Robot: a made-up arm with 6 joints.
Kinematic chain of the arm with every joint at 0, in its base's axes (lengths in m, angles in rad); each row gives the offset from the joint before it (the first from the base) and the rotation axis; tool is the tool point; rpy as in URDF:
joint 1: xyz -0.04 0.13 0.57 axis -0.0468 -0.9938 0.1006
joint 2: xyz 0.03 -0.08 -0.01 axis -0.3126 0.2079 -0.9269
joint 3: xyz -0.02 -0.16 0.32 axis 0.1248 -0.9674 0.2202
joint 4: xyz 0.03 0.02 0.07 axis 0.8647 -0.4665 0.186
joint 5: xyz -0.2 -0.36 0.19 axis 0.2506 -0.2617 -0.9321
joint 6: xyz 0 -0.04 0.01 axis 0.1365 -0.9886 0.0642
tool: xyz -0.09 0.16 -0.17 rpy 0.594 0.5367 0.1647
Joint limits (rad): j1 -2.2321..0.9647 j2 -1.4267..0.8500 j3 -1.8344..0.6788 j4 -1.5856..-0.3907 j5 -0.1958..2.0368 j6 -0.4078..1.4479
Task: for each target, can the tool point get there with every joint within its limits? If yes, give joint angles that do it. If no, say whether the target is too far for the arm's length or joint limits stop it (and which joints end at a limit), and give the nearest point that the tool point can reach.
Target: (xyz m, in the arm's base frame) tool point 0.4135 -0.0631 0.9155
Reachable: yes | joints -0.2070 -0.2055 -0.8457 -1.4856 1.7825 -0.1245
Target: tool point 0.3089 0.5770 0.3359
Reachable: no: joint limits stop it (at a limit: joint 2, joint 3, joint 4, joint 5, joint 6) | nearest point 0.3296 0.4411 0.3341 | short by 0.137 m
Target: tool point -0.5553 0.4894 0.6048
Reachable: no: joint limits stop it (at a limit: joint 1, joint 2, joint 3, joint 6) | nearest point -0.6286 0.4028 0.7347 | short by 0.172 m
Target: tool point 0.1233 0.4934 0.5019
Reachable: no: joint limits stop it (at a limit: joint 2, joint 3, joint 4, joint 6) | nearest point 0.3649 0.4175 0.4571 | short by 0.257 m
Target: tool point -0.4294 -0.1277 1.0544
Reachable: yes | joints 0.4432 0.0395 0.1266 -0.9563 0.4691 0.0287
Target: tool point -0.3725 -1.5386 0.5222
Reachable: no: too far | nearest point 0.0055 -0.8052 0.2140 | short by 0.881 m
